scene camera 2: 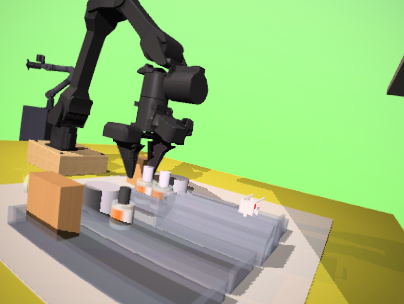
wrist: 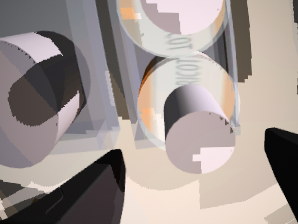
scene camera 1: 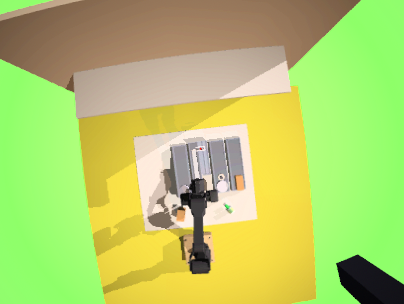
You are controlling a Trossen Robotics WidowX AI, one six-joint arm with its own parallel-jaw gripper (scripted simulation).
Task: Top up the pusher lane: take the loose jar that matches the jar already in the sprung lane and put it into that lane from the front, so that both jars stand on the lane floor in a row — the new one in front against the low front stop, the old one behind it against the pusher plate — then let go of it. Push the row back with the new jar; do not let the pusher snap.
Labels:
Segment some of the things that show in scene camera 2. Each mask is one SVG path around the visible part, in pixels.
My gripper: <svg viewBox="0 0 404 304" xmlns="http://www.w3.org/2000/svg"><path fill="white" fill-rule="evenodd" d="M194 121L190 118L182 118L180 120L173 117L173 109L168 107L168 102L140 96L139 102L134 101L133 106L138 107L135 122L131 121L130 124L108 122L103 128L102 136L112 138L113 142L116 142L127 178L133 179L139 153L145 148L145 145L141 144L142 138L152 139L152 141L147 141L147 166L154 167L154 176L164 155L176 148L171 143L184 145L186 136L192 136Z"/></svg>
A grey cylinder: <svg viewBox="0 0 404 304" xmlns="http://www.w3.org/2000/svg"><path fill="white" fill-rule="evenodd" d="M84 183L83 205L110 218L112 202L119 197L120 185L107 181L87 181Z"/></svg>

